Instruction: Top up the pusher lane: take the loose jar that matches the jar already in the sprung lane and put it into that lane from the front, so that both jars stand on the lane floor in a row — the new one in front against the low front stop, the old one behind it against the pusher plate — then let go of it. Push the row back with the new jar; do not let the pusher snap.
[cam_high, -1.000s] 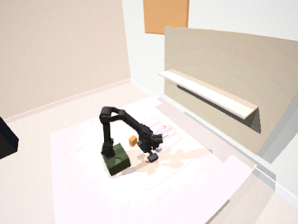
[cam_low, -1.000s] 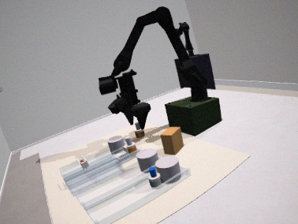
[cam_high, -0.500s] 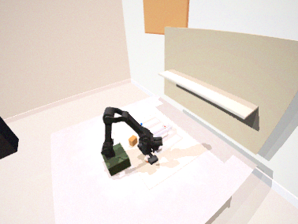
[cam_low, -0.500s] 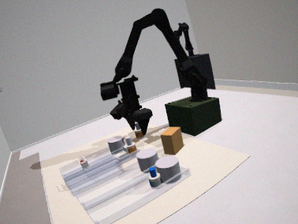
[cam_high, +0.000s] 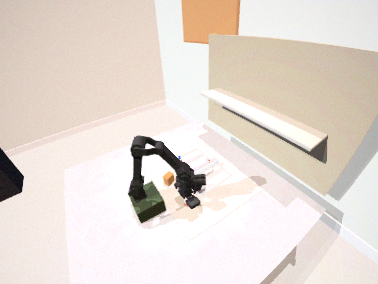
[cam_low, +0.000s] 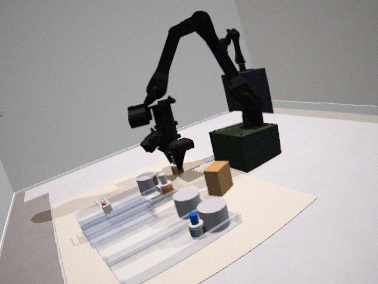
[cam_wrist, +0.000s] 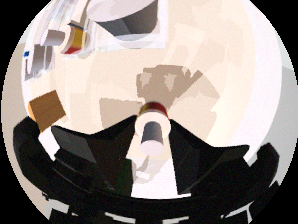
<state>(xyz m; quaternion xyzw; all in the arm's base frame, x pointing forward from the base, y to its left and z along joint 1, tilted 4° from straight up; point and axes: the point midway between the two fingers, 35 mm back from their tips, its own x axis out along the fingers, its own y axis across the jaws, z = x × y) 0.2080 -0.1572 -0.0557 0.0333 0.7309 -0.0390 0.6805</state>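
My gripper tip is now 10 mm short of the orange-brown box, 210 mm to the right of it and 10 mm below it. The rest, counted from my gripper tip: clear sprung lane (250 mm ahead, 130 mm to the left); then wall shelf (620 mm ahead, 80 mm to the left, 340 mm above).
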